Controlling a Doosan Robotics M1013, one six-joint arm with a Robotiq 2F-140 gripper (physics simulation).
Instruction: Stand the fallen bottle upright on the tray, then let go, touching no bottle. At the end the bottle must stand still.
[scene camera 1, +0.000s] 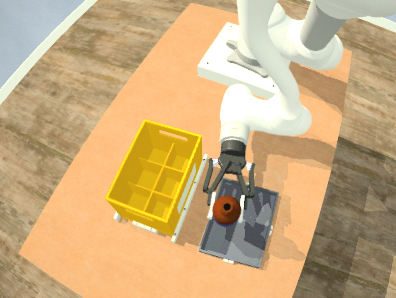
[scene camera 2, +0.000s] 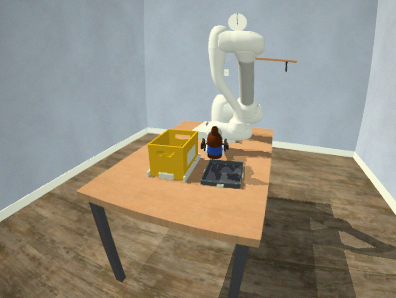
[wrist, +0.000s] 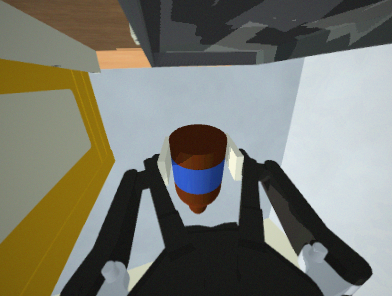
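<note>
A brown bottle with a blue band stands about upright in the air, neck up. In the wrist view its base faces the top of the picture. My gripper is shut on the bottle, one light pad on each side of it. The dark grey tray lies on the table. In scene camera 1 the bottle shows over the tray's left part; in scene camera 2 its base shows above and behind the tray's back rim, apart from it.
A yellow crate with compartments stands left of the tray, with light rails around its foot. The table carries both, and the arm's white base plate is at its back.
</note>
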